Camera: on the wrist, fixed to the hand. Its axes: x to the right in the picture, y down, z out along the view.
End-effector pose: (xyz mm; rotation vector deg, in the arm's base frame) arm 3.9 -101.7 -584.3 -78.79 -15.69 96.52
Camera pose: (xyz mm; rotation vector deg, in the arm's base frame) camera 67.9 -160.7 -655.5 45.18 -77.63 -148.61
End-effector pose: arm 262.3 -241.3 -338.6 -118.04 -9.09 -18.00
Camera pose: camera 263.4 -353.4 -330.2 -64.58 62.55 48.92
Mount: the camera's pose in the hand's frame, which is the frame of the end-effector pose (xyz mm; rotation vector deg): 5.5 47.9 -101.6 32.53 -13.16 91.82
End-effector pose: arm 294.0 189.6 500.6 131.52 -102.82 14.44
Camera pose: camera 248.7 201.1 602.9 -17.99 146.86 -32.23
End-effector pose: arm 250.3 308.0 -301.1 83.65 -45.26 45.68
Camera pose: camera 210.4 407.8 -268.1 -62.83 113.10 -118.42
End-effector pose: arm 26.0 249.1 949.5 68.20 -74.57 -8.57
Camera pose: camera 83.6 326.3 1007.5 13.92 -126.52 76.24
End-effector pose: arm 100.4 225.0 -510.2 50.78 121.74 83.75
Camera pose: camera 43.6 172.7 -428.4 -133.62 -60.34 -41.66
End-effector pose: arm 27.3 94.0 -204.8 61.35 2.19 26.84
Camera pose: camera -10.3 199.7 -212.6 88.95 -57.97 105.00
